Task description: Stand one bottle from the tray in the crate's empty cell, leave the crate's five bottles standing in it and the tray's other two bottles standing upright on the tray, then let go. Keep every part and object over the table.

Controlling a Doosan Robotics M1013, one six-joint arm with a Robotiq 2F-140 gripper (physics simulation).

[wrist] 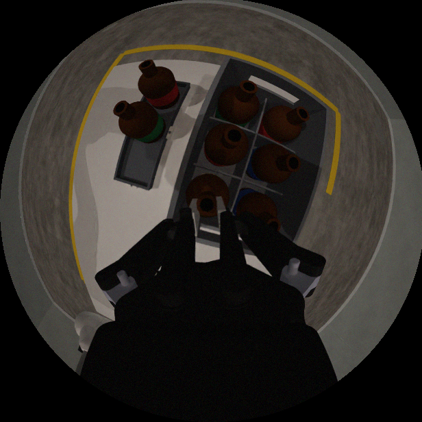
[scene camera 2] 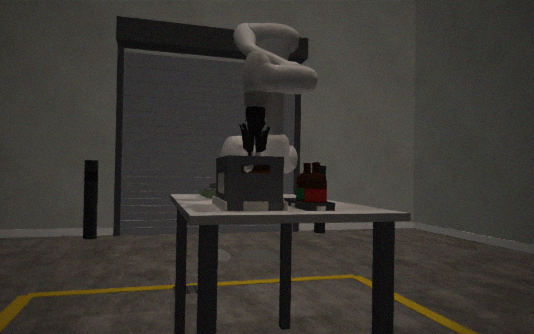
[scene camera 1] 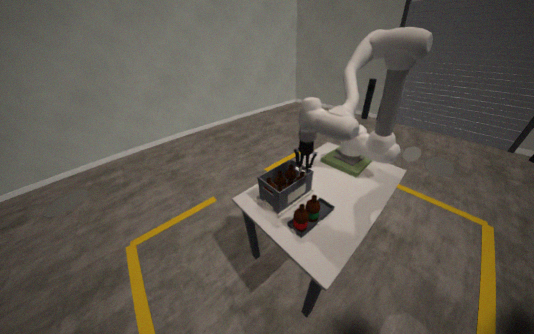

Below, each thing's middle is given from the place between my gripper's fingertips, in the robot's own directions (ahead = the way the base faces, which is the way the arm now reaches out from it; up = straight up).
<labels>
I see my gripper 5 cm above the cream-labelled bottle [wrist: 205, 187] and 1 cm short of it.
</labels>
